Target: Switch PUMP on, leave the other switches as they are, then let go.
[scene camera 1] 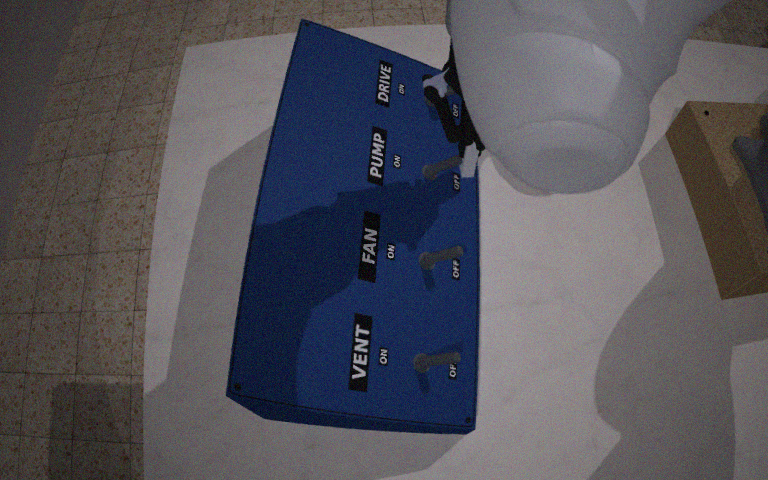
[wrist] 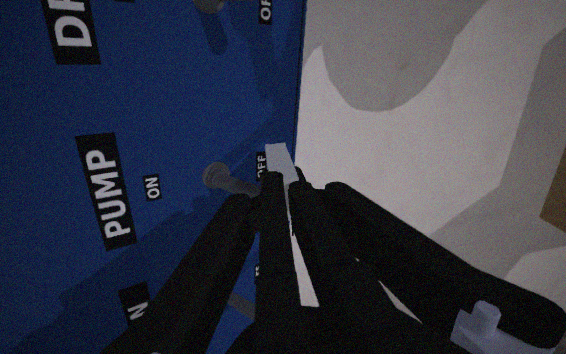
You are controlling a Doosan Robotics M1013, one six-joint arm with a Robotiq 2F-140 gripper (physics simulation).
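Note:
The blue switch panel carries the labels DRIVE, PUMP, FAN and VENT. The PUMP lever is tilted to its OFF side. My gripper is shut and empty, its fingertips close beside the free end of the PUMP lever on the OFF side; whether they touch I cannot tell. The FAN lever and VENT lever lean to OFF. The DRIVE lever is partly hidden by the gripper in the scene view, and its position is hard to tell.
A brown open box stands at the right, with a grey object in it. The grey arm hangs over the panel's upper right edge. The panel lies on a pale table top, with tiled floor at the left.

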